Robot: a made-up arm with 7 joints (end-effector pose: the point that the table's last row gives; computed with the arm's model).
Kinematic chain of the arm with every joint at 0, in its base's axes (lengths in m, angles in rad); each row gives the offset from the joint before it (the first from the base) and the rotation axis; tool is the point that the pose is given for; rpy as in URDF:
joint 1: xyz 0 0 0.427 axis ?
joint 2: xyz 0 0 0 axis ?
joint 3: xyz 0 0 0.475 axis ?
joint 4: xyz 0.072 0 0 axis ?
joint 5: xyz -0.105 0 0.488 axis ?
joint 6: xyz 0 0 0 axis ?
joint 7: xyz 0.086 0 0 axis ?
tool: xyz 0 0 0 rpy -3.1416 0 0
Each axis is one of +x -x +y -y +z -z.
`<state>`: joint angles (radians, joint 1 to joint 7).
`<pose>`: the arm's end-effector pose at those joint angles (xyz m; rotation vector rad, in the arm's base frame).
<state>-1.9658 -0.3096 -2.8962 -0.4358 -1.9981 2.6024 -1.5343</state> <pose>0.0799 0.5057 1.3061 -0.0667 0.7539 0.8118</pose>
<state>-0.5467 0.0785 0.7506 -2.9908 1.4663 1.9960 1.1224</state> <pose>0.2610 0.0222 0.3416 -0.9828 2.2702 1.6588</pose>
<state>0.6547 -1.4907 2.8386 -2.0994 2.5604 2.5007 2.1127</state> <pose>-0.3502 -0.0120 -0.0766 2.6862 -1.4036 -0.0250</pose>
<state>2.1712 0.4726 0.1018 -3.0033 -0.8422 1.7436 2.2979</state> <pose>-0.1435 0.1425 0.2396 1.5295 0.9061 1.5066</pose>
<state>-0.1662 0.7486 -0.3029 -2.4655 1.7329 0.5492 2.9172</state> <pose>0.4339 -0.1529 0.1867 -0.7894 -0.5388 -2.2107</pose>
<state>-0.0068 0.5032 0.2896 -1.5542 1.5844 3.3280 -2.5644</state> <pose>0.7598 0.0687 0.6787 2.0794 1.1781 1.3229</pose>
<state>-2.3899 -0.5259 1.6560 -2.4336 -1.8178 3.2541 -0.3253</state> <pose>0.4365 -0.1920 0.5103 1.6861 1.7904 -0.4029</pose>
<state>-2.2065 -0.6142 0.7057 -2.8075 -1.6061 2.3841 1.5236</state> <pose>0.1083 -0.3140 0.5499 1.1589 -1.3249 -0.2202</pose>
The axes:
joint 1: +z
joint 2: +y
joint 3: +z
joint 4: -y
joint 5: +z
joint 6: -y
joint 7: -z

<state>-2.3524 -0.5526 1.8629 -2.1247 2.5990 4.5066 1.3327</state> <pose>0.5165 -0.1124 0.6502 -1.8844 -1.7388 1.6659</pose>
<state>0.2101 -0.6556 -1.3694 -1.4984 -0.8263 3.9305 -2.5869</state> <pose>-0.1813 -0.5177 1.0295 0.3819 0.5081 -0.7487</pose>
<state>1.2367 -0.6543 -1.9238 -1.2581 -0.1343 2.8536 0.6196</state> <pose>0.2445 -0.7440 0.9706 -1.4248 1.7436 -1.7751</pose>
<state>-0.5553 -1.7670 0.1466 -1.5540 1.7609 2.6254 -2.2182</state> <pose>-0.5713 0.3722 0.9085 -0.3242 0.7963 1.9617</pose>
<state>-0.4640 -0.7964 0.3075 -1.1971 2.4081 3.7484 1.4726</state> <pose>-0.1110 0.1613 1.2301 0.5814 0.6547 0.2811</pose>
